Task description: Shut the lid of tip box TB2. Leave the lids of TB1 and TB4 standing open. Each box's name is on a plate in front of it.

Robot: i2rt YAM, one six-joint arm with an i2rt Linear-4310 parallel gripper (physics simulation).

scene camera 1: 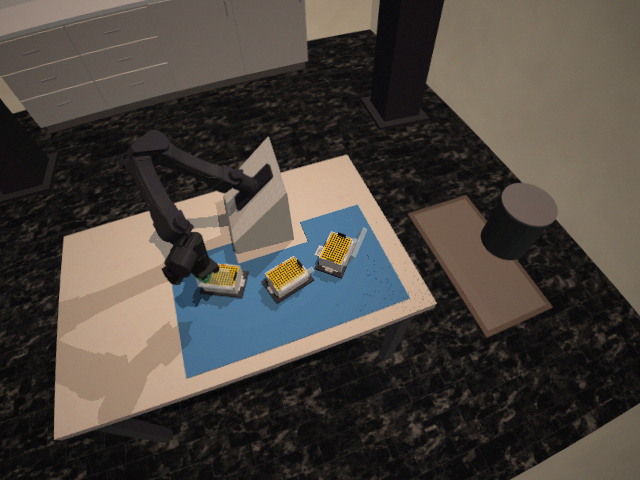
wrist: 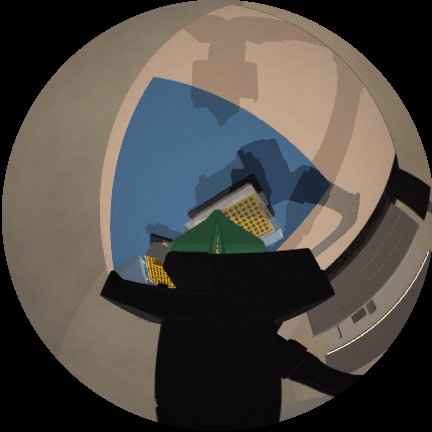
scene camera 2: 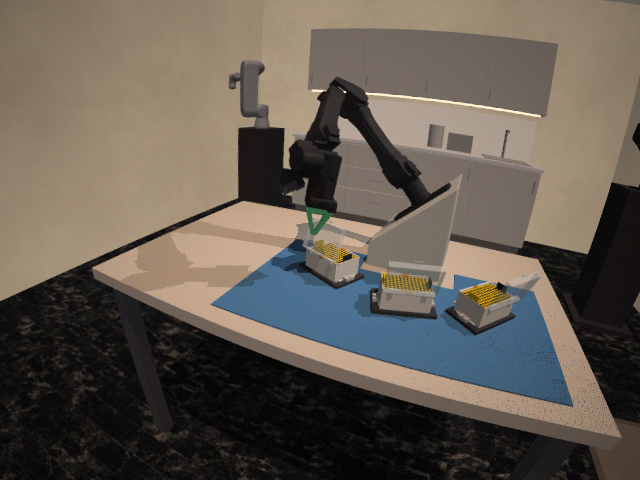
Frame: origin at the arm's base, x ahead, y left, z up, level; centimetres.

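Seen in the pictures: gripper, fingertip midpoint: (scene camera 1: 206, 282) (wrist: 216, 214) (scene camera 2: 313, 234); arm's base at its link origin: (scene camera 1: 254, 188) (scene camera 2: 423, 203).
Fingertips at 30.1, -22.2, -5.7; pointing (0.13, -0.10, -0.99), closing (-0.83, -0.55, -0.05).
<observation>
Offsets run from my fingertips to a thing's top centre, as dx, dy, dz. "spot": to the spot under its first point. Level surfaces: height alone.
Three white tip boxes with yellow racks stand in a row, on dark bases; their name plates are not readable. The left box (scene camera 1: 225, 276) (scene camera 2: 330, 266) (wrist: 250, 215) has its clear lid @[spot: -0.1, +5.7, +1.6] (scene camera 2: 334, 233) standing open. The middle box @[-0.3, +25.1, -5.4] (scene camera 1: 286, 274) (scene camera 2: 405, 302) has its clear lid (scene camera 2: 416, 269) raised. The right box @[-4.5, +44.0, -5.4] (scene camera 1: 337, 250) (scene camera 2: 483, 311) has its lid @[+0.5, +50.1, +3.3] (scene camera 1: 360, 241) (scene camera 2: 523, 286) tilted open outward. My gripper (scene camera 2: 313, 232) (wrist: 216, 214) is shut and empty, its green fingertips pointing down close to the left box's open lid; I cannot tell whether they touch.
The boxes stand on a blue mat @[dz -12.0] (scene camera 1: 268, 325) (scene camera 2: 330, 320) (wrist: 165, 130) on a pale table @[dz -12.3] (scene camera 1: 103, 268) (scene camera 2: 180, 258). The slanted grey arm mount (scene camera 1: 263, 222) (scene camera 2: 423, 232) rises behind them. Part of another box @[+0.9, +25.5, -4.6] (wrist: 159, 270) shows beside my gripper in the wrist view.
</observation>
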